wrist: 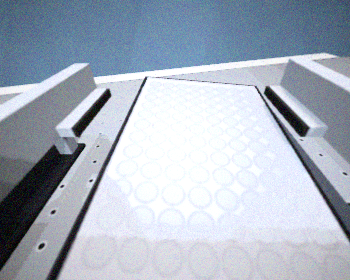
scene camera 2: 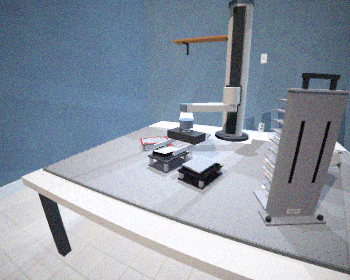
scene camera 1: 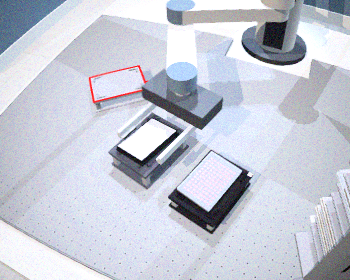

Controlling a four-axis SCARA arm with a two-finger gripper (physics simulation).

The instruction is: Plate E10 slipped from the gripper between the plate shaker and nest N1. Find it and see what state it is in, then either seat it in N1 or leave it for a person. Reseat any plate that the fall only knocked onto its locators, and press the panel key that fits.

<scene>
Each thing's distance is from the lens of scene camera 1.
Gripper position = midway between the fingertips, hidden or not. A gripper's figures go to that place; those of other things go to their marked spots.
my gripper (scene camera 1: 138, 147): 0.76 m
station surface (scene camera 1: 144, 171): 0.76 m
</scene>
